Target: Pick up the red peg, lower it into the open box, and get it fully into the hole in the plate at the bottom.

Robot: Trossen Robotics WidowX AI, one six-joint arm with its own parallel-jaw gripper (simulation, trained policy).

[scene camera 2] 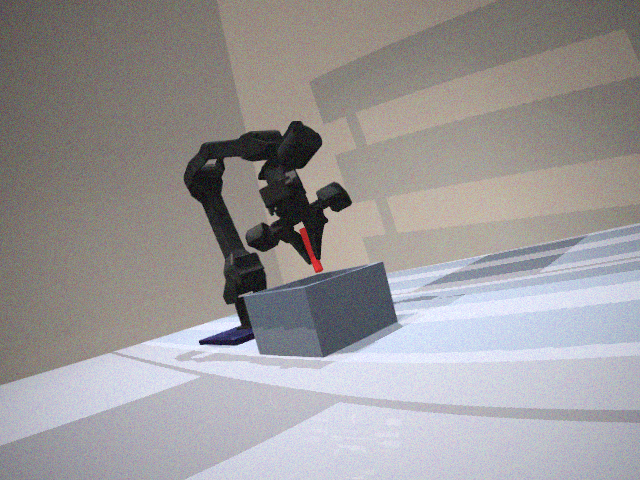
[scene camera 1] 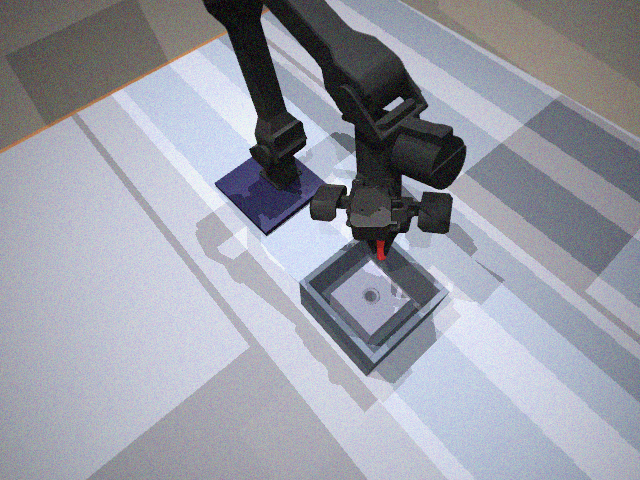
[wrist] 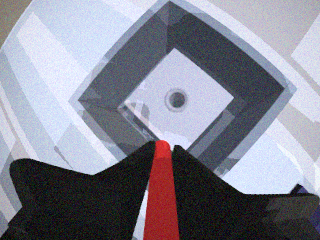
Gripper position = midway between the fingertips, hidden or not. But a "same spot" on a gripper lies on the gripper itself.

Scene:
My gripper shows in scene camera 2 [314, 261], in scene camera 1 and in the wrist view. A pale plate shows in scene camera 1 and in the wrist view; in scene camera 2 it is hidden by a grey box. The same spot on my gripper: [wrist: 50, 195] is [scene camera 1: 401, 228]. The same spot on the pale plate: [wrist: 176, 78] is [scene camera 1: 370, 311].

